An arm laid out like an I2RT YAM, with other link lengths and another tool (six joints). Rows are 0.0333 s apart.
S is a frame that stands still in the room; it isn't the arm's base.
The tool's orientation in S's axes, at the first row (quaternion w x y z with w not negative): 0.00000 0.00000 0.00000 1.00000
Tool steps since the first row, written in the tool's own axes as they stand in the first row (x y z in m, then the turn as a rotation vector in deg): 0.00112 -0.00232 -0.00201 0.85 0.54 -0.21; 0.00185 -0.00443 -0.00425 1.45 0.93 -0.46; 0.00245 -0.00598 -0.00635 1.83 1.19 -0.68; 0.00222 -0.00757 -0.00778 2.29 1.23 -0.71; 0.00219 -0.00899 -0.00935 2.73 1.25 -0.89
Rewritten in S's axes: -0.00112 0.00232 -0.00201 -0.85 -0.54 -0.21; -0.00185 0.00443 -0.00425 -1.45 -0.93 -0.46; -0.00245 0.00598 -0.00635 -1.83 -1.19 -0.68; -0.00222 0.00757 -0.00778 -2.29 -1.23 -0.71; -0.00219 0.00899 -0.00935 -2.73 -1.25 -0.89
